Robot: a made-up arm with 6 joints.
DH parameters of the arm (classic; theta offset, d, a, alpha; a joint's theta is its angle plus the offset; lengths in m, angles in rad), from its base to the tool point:
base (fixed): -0.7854 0 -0.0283 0
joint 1: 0.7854 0.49 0 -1.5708
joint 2: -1.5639 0 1.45 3.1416
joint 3: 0.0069 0.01 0 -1.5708
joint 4: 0 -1.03 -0.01 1.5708
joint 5: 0 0.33 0.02 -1.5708
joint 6: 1.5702 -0.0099 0 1.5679
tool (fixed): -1.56 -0.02 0 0
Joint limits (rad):
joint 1: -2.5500..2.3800
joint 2: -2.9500..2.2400
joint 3: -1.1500..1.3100
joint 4: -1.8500..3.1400
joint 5: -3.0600..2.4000
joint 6: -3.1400..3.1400
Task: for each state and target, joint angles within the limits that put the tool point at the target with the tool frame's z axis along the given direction. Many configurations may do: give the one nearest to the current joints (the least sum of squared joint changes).
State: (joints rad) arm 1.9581 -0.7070 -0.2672 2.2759 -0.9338 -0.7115
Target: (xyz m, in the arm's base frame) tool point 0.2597 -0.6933 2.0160 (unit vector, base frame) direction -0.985 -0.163 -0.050
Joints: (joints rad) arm 2.2676 -1.1224 -0.3139 2.5159 -0.3655 -0.4799
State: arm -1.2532 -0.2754 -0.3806 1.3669 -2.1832 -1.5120
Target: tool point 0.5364 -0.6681 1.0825 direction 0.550 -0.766 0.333
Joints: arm -0.8134 0.1325 -1.0452 1.4746 -2.1708 -1.5112
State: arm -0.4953 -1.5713 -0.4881 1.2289 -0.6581 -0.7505
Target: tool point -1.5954 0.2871 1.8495 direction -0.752 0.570 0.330
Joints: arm -0.2413 -1.3760 0.0777 1.2474 -0.3444 -0.8235
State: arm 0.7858 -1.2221 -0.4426 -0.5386 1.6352 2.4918
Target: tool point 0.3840 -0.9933 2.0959 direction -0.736 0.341 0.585
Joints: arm 1.6195 -1.1187 0.1666 0.0161 1.3048 2.3362
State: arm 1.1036 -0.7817 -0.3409 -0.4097 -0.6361 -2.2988
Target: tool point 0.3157 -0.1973 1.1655 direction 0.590 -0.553 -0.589
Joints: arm 1.6220 -1.1174 -1.0461 -0.1504 -0.9355 -2.4515
